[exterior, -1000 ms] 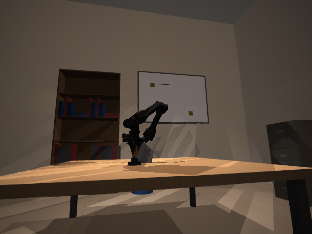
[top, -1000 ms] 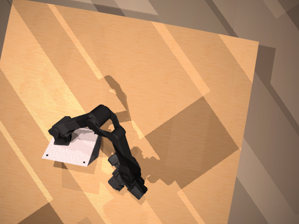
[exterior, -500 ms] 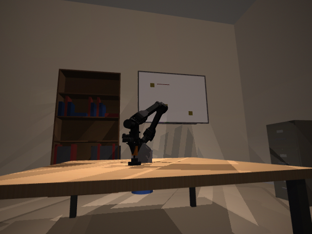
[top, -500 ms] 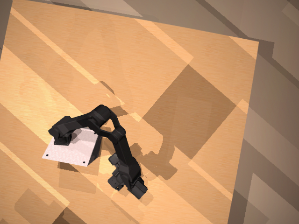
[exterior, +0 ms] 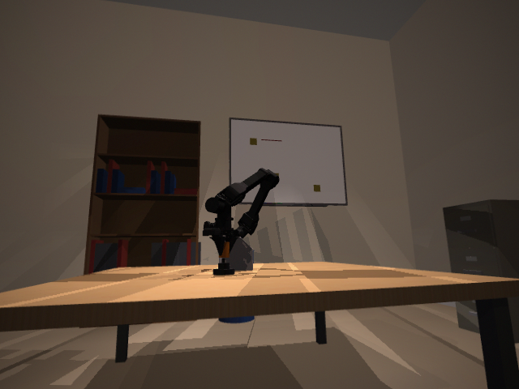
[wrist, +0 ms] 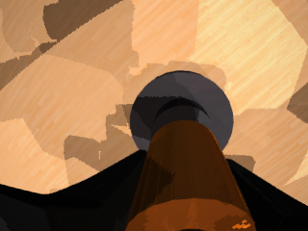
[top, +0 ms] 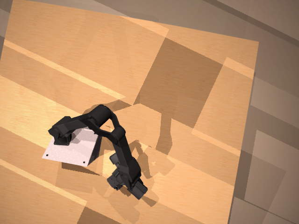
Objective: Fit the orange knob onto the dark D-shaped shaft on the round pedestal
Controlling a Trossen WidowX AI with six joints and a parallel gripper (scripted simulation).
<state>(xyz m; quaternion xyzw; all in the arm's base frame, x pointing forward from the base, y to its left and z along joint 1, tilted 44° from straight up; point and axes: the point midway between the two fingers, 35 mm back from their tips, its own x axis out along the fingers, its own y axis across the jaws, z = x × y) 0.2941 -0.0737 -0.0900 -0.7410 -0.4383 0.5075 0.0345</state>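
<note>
Right now my gripper tip is 40 mm above the dark round pedestal. Also, from my gripper tip: orange knob 20 mm above.
</note>
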